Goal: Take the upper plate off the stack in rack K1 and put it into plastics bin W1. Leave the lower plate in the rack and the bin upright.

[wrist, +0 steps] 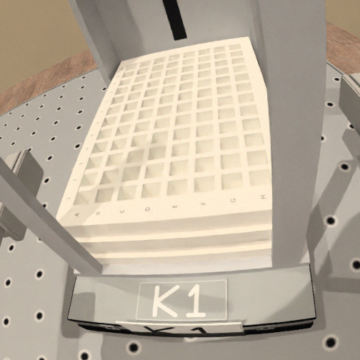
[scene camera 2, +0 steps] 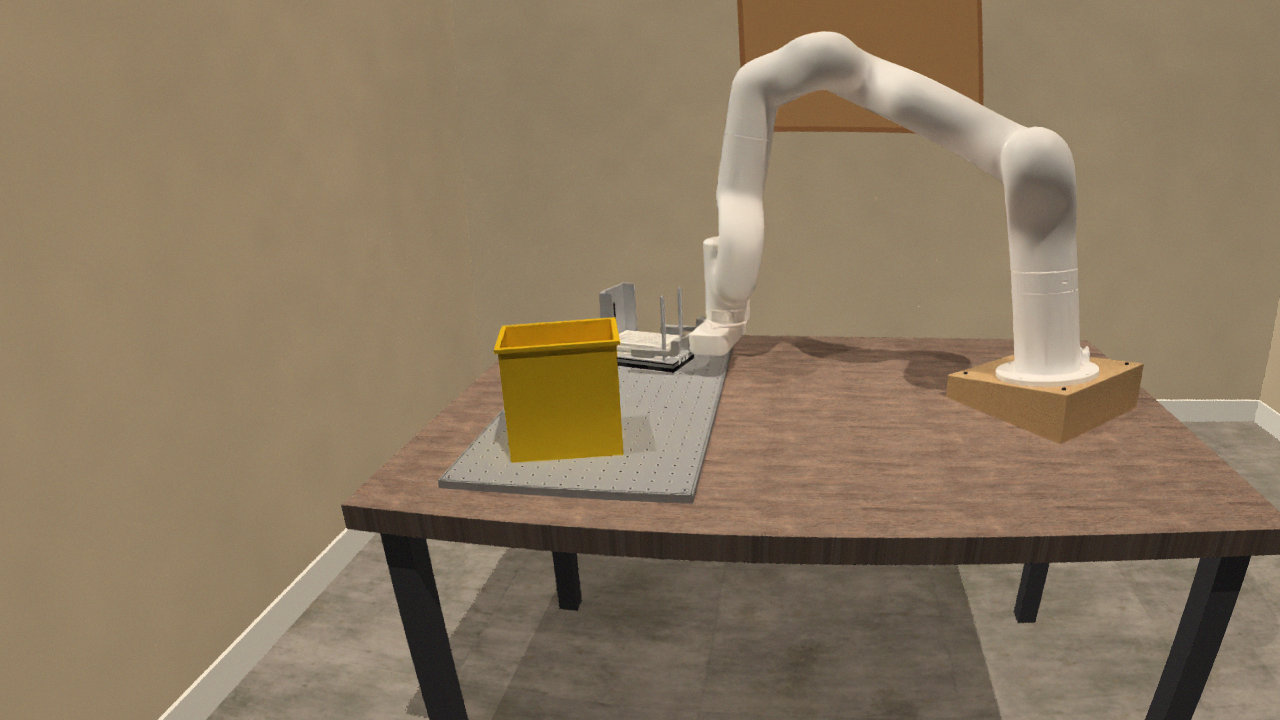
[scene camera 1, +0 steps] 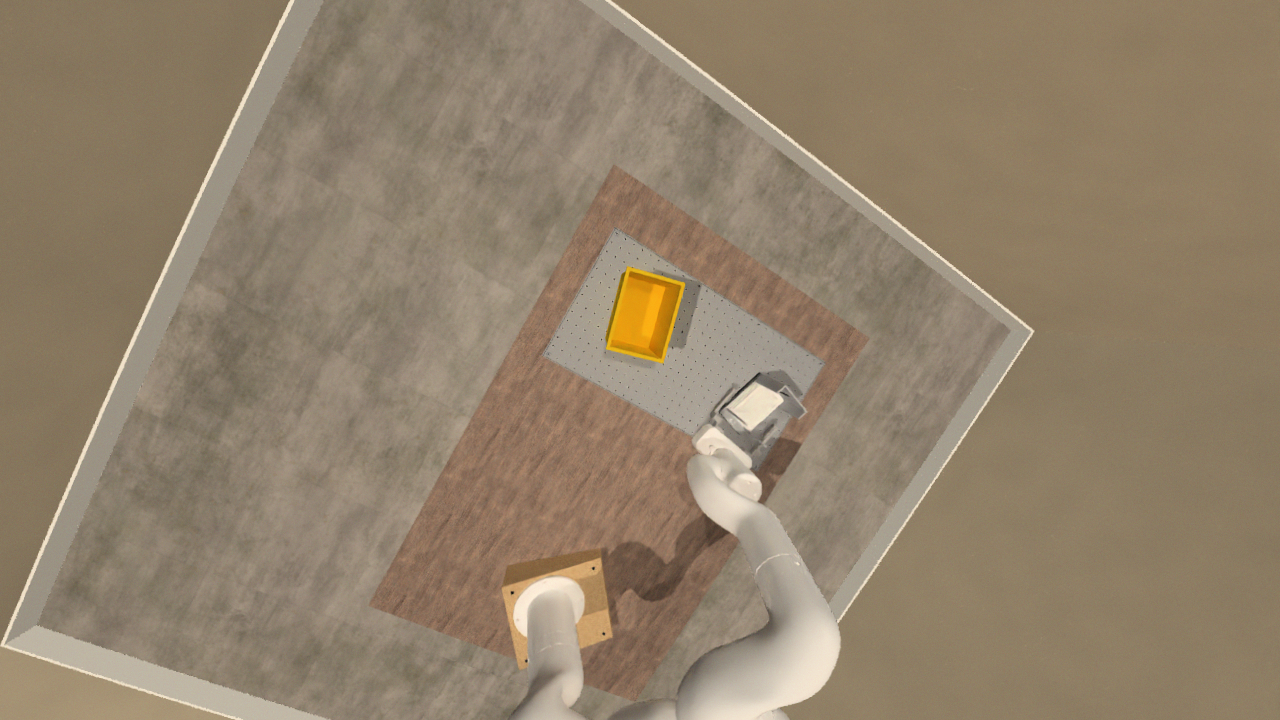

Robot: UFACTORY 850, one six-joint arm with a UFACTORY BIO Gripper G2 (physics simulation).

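Rack K1 stands at the far end of the grey board, with its tall back panel and front posts upright. The white upper plate lies flat on the lower plate, whose front edge shows just above the rack's base. My gripper is open and empty. In the wrist view one finger is left of the stack and the other is right of it, both outside the posts and apart from the plates. The yellow bin W1 stands upright and looks empty; its label does not show.
The grey perforated board carries the rack and the bin, on the brown wooden table. My arm's wooden base block stands at the table's other side. The rack's posts rise close around the plates.
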